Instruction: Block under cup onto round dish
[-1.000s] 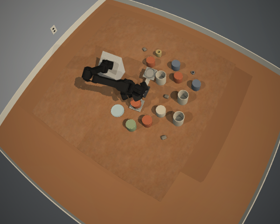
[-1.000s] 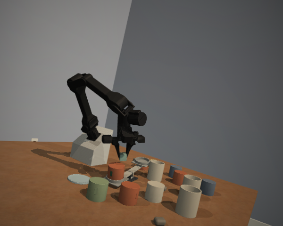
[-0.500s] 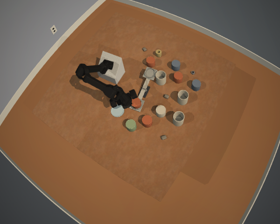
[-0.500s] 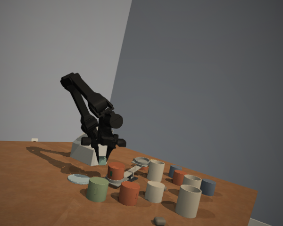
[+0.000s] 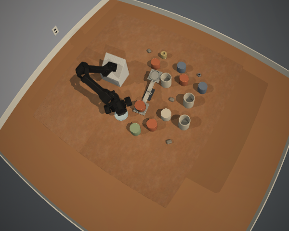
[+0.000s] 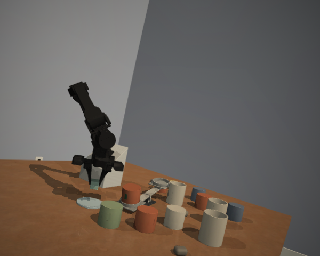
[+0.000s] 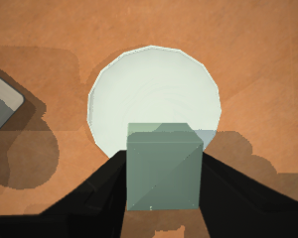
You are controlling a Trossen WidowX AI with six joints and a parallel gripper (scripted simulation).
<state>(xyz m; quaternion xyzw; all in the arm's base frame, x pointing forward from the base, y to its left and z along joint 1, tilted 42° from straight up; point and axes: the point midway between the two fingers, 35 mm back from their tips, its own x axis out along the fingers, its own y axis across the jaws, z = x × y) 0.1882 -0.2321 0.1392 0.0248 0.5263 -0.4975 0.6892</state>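
My gripper tip is 7 cm above the round pale blue dish. From my gripper tip the other things lie so: green cup: 16 cm ahead, 9 cm to the right, 4 cm below; then pale green block: 1 cm above; then orange cup: 11 cm ahead, 7 cm to the left, 1 cm below.
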